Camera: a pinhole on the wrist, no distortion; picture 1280 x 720 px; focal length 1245.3 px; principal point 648.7 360.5 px. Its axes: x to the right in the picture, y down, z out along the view. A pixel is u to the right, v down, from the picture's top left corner.
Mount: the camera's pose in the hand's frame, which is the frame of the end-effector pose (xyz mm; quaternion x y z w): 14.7 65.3 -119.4 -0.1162 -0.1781 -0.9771 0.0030
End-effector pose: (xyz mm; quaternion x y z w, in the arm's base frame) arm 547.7 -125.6 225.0 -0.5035 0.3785 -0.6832 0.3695
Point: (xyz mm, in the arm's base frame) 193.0 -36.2 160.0
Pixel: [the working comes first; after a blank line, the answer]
In the camera's frame: -19.0 -3.9 -268.8

behind the camera
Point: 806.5 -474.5 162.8
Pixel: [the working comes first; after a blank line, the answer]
In the camera's frame: -107.1 -12.9 479.9

371 327
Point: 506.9 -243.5 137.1
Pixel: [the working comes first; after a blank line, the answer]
In the camera's frame: -41.0 -25.6 106.8

170 62
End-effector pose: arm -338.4 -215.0 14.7 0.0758 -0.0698 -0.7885 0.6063
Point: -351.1 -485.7 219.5
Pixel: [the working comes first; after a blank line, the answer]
In the camera's frame: -162.9 90.8 355.3

78 679
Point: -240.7 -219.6 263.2
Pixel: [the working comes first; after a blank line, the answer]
In the camera's frame: 123.4 43.5 329.1

1116 525
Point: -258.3 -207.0 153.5
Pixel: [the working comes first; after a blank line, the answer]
In the camera's frame: 102.1 46.7 219.4

1228 625
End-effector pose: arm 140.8 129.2 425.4 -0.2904 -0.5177 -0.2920 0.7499
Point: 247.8 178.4 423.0
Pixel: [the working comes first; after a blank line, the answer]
In the camera's frame: 14.7 -12.0 99.9

832 211
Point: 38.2 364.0 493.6
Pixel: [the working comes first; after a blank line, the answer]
In the camera's frame: 97.9 125.0 340.1

outside the picture
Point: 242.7 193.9 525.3
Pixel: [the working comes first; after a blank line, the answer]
In the camera's frame: -66.0 14.7 159.1

133 475
